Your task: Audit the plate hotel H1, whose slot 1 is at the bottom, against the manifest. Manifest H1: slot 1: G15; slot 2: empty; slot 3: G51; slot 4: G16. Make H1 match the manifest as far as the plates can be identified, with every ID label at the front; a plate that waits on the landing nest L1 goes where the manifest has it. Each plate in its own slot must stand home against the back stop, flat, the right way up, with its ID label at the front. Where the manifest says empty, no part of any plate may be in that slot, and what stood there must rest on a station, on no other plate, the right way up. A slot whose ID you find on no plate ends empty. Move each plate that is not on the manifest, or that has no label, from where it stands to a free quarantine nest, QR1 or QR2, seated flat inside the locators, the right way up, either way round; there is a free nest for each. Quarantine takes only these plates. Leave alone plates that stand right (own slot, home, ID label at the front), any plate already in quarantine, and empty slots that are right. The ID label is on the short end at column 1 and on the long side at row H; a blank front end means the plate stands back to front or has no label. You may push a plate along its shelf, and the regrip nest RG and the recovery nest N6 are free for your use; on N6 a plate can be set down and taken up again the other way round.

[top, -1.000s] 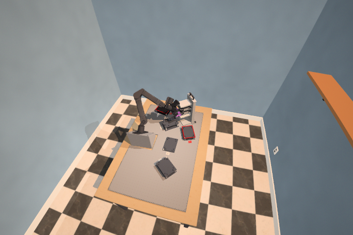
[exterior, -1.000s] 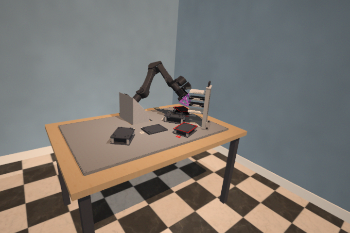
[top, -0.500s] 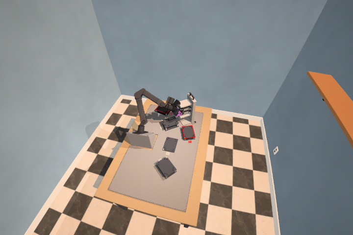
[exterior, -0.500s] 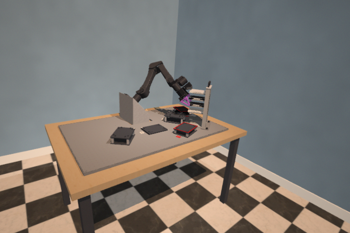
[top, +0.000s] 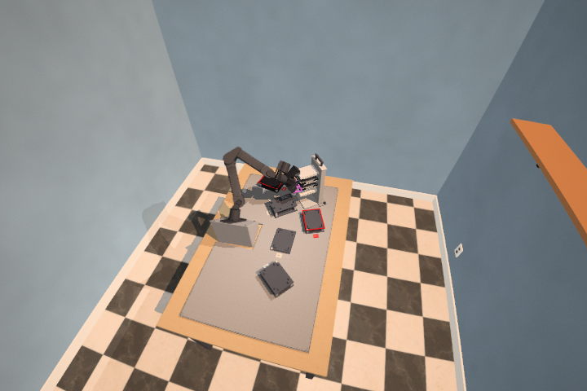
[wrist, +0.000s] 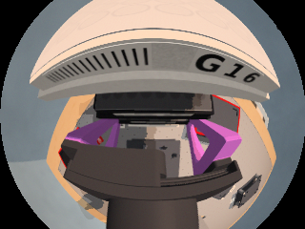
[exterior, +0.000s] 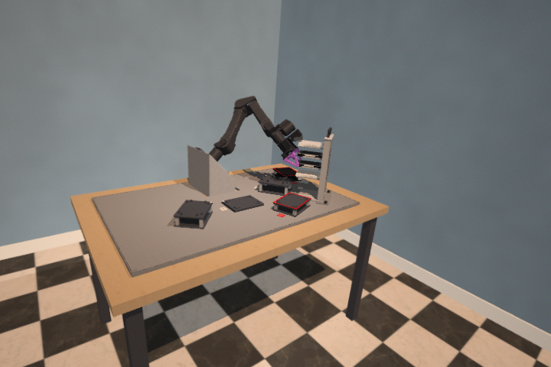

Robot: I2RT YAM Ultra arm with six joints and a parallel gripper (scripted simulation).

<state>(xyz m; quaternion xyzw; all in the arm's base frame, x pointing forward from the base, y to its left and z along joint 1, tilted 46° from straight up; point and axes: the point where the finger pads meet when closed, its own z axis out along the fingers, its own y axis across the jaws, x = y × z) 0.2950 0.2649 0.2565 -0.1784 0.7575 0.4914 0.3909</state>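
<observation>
Now: the white plate 40 mm ahead of my hand, 40 mm to the left of it and 50 mm below it.
</observation>
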